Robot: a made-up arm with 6 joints.
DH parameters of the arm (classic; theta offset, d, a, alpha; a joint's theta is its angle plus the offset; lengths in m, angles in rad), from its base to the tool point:
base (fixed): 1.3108 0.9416 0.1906 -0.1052
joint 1: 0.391 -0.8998 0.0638 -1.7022
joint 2: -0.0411 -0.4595 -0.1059 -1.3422
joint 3: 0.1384 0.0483 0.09 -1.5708
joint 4: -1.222 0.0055 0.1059 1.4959
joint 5: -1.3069 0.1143 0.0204 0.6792
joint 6: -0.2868 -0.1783 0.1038 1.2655
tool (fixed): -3.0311 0.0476 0 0
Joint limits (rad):
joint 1: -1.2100..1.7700
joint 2: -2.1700..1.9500
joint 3: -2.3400..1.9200
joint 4: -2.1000..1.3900
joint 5: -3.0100..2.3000
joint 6: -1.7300..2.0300
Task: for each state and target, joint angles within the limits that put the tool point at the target. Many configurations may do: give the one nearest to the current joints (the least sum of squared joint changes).
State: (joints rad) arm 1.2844 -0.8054 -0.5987 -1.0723 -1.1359 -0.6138
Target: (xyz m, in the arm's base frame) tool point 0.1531 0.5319 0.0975
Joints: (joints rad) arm 0.9373 -1.3993 -0.4428 -0.4787 -1.2826 -0.4828
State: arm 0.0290 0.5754 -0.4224 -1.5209 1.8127 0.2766
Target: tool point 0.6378 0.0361 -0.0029
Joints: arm -0.1371 0.5310 -0.5266 -1.1968 1.6399 -0.1124
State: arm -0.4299 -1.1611 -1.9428 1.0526 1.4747 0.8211
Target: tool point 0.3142 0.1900 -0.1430
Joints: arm -0.3254 -1.3262 -2.3400 0.8574 1.2151 0.7663
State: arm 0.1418 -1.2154 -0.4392 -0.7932 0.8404 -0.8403
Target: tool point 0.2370 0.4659 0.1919
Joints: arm 0.5305 -1.8671 -0.7667 -0.0237 0.7959 -0.6285
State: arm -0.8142 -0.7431 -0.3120 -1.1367 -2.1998 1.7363
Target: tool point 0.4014 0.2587 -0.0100
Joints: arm 0.0748 -0.8654 -0.0415 -0.8058 -1.6128 1.9603
